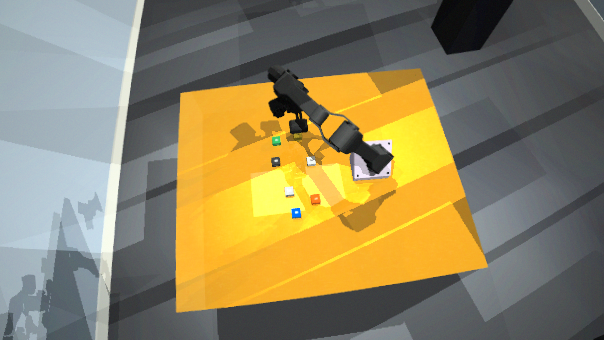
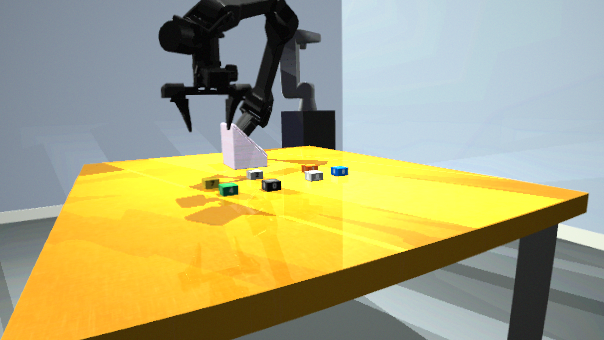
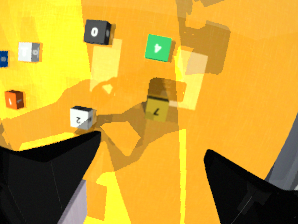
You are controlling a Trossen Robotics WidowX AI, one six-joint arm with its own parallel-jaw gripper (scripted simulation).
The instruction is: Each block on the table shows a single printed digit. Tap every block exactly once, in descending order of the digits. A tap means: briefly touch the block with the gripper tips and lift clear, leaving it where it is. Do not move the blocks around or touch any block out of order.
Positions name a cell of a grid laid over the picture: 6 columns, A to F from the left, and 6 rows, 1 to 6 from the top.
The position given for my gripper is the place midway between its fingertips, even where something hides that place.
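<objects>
You can see my gripper in image 1 (C3), and it's there in image 2 (C3) and in image 3 (D4) too.
</objects>
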